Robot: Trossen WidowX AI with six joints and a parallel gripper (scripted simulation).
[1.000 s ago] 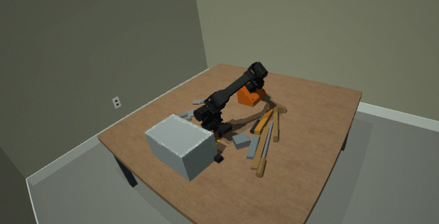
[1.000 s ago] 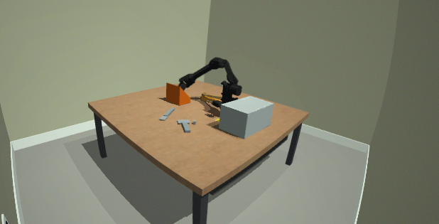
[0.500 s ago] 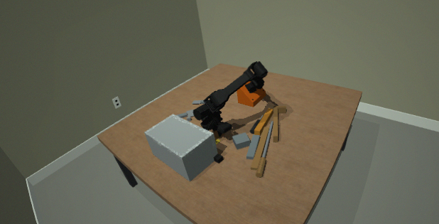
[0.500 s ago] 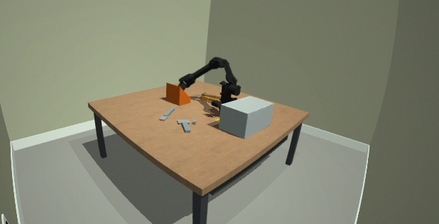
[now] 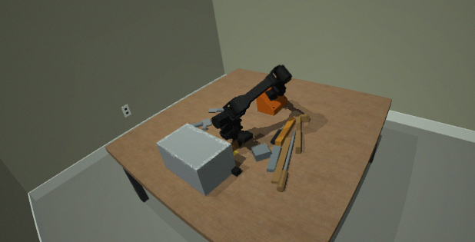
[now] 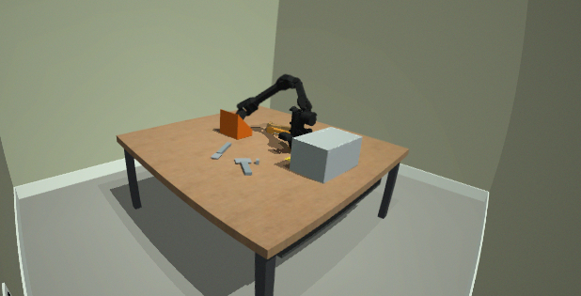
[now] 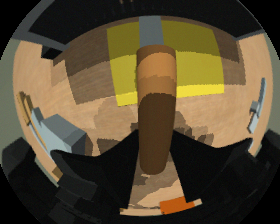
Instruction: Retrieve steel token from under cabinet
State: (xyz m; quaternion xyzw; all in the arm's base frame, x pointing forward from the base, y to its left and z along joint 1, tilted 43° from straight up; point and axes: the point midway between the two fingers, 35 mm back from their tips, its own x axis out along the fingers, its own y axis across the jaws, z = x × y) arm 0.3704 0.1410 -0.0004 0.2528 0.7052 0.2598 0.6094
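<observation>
Right now the orange bar is 220 mm behind my gripper tip, 130 mm to the left of it and 10 mm above it. Also, from my gripper tip: grey block 140 mm to the left, 20 mm behind, 10 mm above; then wooden stick 240 mm to the left, 60 mm behind; then grey t-piece 330 mm to the right, 10 mm ahead.
</observation>
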